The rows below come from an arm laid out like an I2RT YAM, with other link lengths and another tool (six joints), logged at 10 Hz.
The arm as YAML. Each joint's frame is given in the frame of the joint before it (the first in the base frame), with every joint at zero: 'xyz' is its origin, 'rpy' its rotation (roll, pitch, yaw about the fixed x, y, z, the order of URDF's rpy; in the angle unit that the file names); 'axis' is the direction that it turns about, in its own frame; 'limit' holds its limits. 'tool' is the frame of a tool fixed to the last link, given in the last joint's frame.
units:
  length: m
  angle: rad
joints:
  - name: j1
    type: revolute
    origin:
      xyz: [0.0, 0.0, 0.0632]
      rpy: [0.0, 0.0, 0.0]
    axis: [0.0, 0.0, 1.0]
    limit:
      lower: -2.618
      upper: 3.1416
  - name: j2
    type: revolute
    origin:
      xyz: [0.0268, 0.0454, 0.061]
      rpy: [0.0, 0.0, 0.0]
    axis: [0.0, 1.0, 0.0]
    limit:
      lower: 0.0
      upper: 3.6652
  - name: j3
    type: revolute
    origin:
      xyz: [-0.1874, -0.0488, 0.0]
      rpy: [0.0, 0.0, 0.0]
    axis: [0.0, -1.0, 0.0]
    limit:
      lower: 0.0
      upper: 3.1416
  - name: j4
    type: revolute
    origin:
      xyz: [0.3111, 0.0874, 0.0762]
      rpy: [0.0, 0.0, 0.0]
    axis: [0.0, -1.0, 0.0]
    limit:
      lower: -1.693
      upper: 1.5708
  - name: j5
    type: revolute
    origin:
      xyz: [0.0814, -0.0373, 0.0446]
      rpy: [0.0, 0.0, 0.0]
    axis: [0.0, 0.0, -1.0]
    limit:
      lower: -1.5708
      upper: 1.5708
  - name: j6
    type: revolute
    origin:
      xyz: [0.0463, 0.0, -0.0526]
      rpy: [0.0, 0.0, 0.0]
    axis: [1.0, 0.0, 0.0]
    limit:
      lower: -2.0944
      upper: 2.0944
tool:
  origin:
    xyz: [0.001, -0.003, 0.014]
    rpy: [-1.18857, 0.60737, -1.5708]
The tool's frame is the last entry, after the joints.
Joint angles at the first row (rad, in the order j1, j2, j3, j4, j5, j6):
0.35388, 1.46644, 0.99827, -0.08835, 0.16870, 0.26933
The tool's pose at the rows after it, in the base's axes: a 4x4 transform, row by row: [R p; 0 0 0 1], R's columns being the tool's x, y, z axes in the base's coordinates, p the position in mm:
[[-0.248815, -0.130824, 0.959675, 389.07], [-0.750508, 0.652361, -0.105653, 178.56], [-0.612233, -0.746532, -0.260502, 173.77], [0, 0, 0, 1]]
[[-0.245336, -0.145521, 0.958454, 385.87], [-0.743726, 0.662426, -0.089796, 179.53], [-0.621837, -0.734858, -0.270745, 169.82], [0, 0, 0, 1]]
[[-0.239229, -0.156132, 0.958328, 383.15], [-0.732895, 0.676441, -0.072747, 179.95], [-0.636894, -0.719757, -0.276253, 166.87], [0, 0, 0, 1]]
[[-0.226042, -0.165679, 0.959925, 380.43], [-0.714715, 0.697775, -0.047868, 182.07], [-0.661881, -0.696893, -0.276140, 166.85], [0, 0, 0, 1]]
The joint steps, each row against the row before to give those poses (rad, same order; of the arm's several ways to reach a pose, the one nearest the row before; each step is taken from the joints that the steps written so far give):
0.00022, -0.01399, -0.01757, 0.00556, -0.01252, 0.01860
0.00323, -0.00900, -0.01884, 0.00529, -0.01709, 0.01070
0.00137, -0.01060, -0.01939, 0.01103, -0.02015, 0.01308
0.00474, -0.01278, -0.01508, 0.01420, -0.02591, 0.02038

